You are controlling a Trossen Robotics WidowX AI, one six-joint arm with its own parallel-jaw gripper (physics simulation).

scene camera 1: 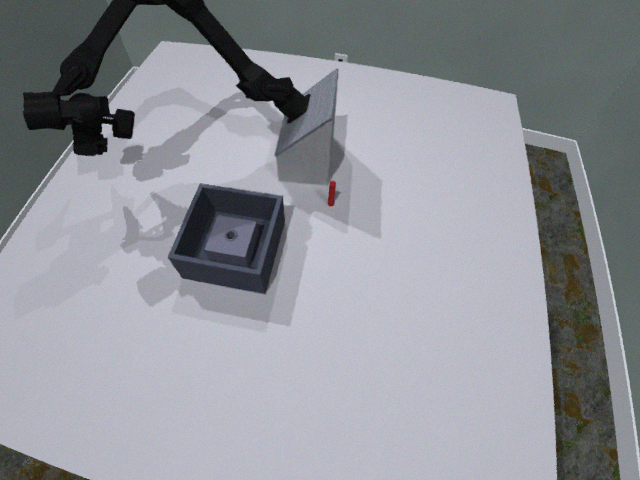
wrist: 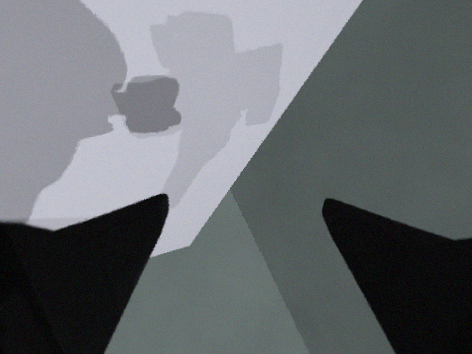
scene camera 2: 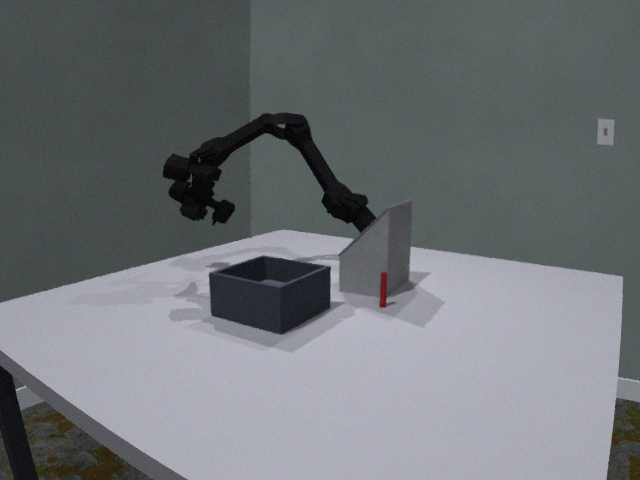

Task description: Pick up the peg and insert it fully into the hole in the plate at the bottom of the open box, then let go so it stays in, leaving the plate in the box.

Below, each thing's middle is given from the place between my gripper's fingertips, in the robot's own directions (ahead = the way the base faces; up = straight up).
Now: the dark blue-grey box (scene camera 1: 187,255) 390 mm to the left of my hand, 200 mm ahead of it and 100 mm below it. From my hand the other things lie so: pale square plate (scene camera 1: 232,241) (390 mm to the left, 200 mm ahead, 120 mm below).
